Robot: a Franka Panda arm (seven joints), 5 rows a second.
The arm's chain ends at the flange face. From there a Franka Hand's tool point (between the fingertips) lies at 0.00 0.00 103.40 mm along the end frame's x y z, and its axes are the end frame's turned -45 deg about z.
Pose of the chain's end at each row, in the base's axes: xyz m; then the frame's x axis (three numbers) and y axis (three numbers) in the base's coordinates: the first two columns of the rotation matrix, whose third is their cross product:
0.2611 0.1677 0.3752 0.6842 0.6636 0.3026 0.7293 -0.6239 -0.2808
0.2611 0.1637 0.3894 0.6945 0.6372 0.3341 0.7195 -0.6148 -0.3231
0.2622 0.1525 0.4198 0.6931 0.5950 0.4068 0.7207 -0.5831 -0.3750
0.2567 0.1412 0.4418 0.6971 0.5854 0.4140 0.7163 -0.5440 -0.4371
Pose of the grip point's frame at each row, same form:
0.2614 0.2104 0.2810 -0.0319 0.9104 0.4125 0.9995 0.0281 0.0154
0.2611 0.2118 0.2978 -0.0177 0.8853 0.4647 0.9998 0.0158 0.0078
0.2637 0.2097 0.3337 -0.0195 0.8330 0.5528 0.9997 0.0084 0.0225
0.2535 0.2034 0.3592 -0.0136 0.7986 0.6018 0.9994 0.0293 -0.0163

